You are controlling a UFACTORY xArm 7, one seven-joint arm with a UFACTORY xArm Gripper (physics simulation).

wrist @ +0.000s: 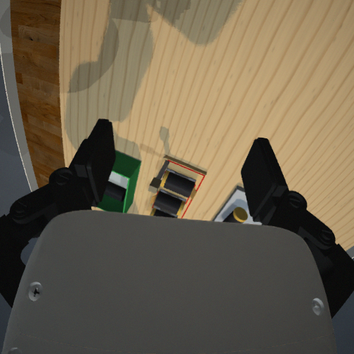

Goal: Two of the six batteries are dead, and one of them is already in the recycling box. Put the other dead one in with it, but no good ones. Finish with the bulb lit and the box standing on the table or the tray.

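Observation:
My gripper (181, 145) is open and empty, its two black fingers spread wide above the table. The green recycling box (131, 189) stands beyond the left finger, partly covered by it, with a dark battery (115, 192) lying inside. A battery holder (187, 165) with a red outline lies below, between the fingers. It holds a battery (179, 183), another battery (168, 202) and part of a third at the gripper body's edge. The grey tray (223, 210) is at the right, partly hidden, with a gold-ended battery (240, 215) on it. Whether the bulb is lit cannot be told.
The pale wooden table (225, 100) spreads beyond the objects, with the arm's shadow across its upper left part. A darker wooden strip (37, 100) runs along the left side. The gripper's grey body hides the lower part of the view.

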